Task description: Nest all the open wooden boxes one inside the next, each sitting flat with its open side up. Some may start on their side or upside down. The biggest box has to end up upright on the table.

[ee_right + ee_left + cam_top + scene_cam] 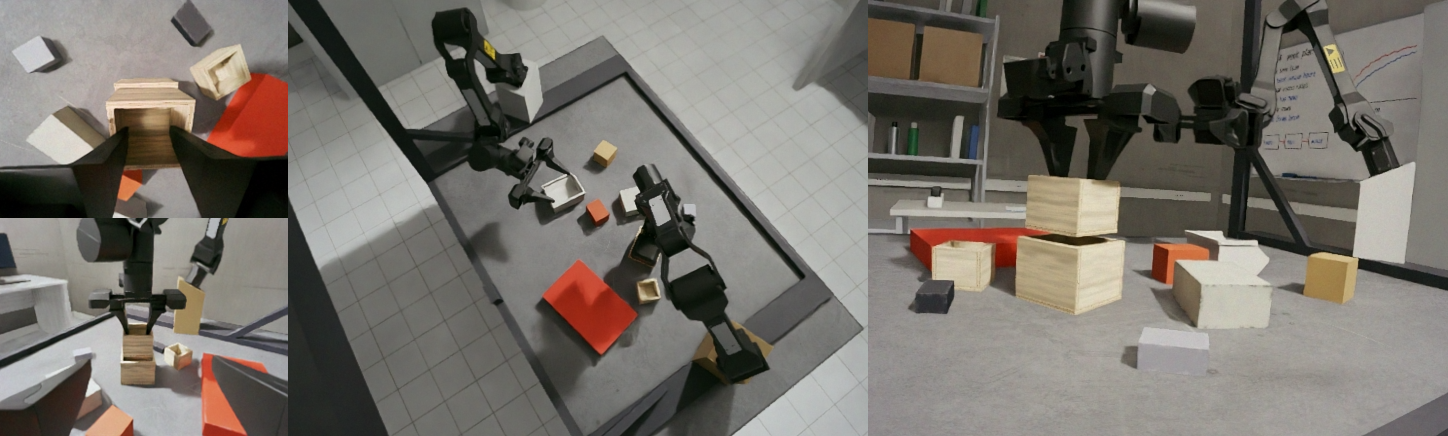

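The medium wooden box lies 50 mm below my right hand. Also, from my right hand: dark block 130 mm to the right, 130 mm below; then small wooden box 70 mm behind, 100 mm to the right, 130 mm below; then large wooden box 120 mm below.
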